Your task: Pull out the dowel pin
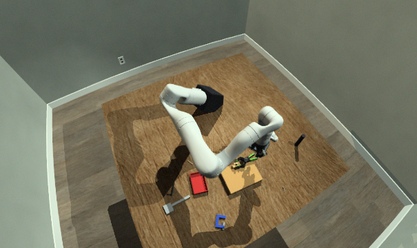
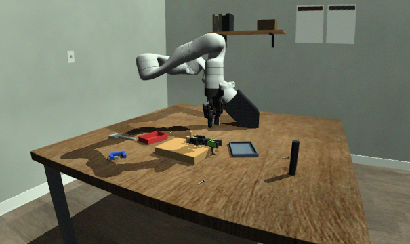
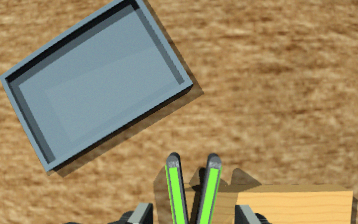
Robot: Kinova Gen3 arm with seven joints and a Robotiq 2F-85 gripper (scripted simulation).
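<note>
Right now my hand is 11 cm to the left of the dowel pin, 8 cm above it and 1 cm past it. The rest, counted from my hand: small wooden block 11 cm to the right, 9 cm below, 1 cm behind; tan bench board 11 cm to the right, 11 cm below, 5 cm ahead; blue-grey tray 13 cm below, 10 cm to the left, 9 cm behind.
</note>
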